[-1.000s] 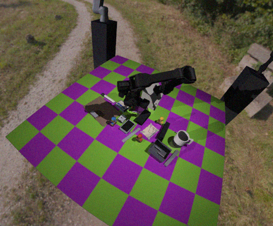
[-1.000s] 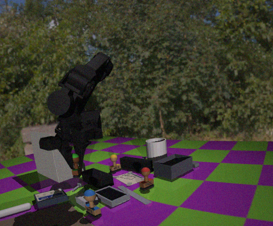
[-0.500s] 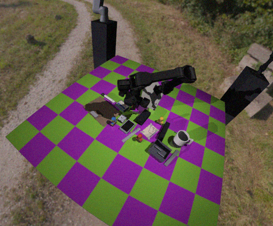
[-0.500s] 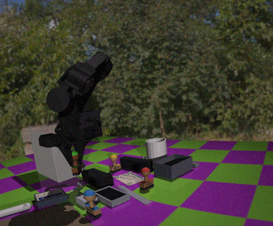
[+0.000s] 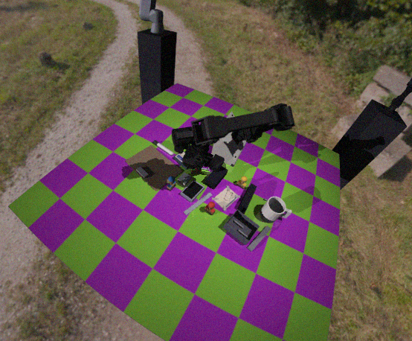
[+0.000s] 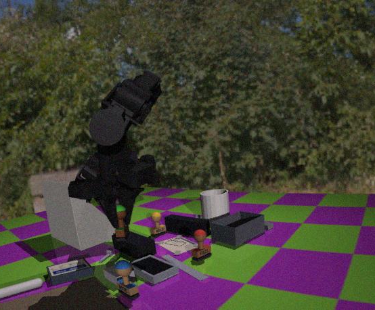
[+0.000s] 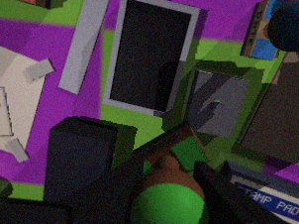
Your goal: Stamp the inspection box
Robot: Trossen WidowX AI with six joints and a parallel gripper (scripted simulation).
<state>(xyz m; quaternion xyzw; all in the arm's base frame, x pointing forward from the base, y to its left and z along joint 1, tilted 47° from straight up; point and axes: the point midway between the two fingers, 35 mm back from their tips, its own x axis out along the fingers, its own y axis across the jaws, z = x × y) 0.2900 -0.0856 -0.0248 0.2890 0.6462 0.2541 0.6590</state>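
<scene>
Right now the ink pad is 90 mm below my gripper tip, 50 mm ahead of it and 20 mm to the left of it. Round my gripper tip: grey ruler 100 mm below, 90 mm ahead, 60 mm to the left; then green-knobbed stamp right at my gripper tip; then blue-knobbed stamp 80 mm below, 70 mm to the right, 70 mm ahead.
</scene>
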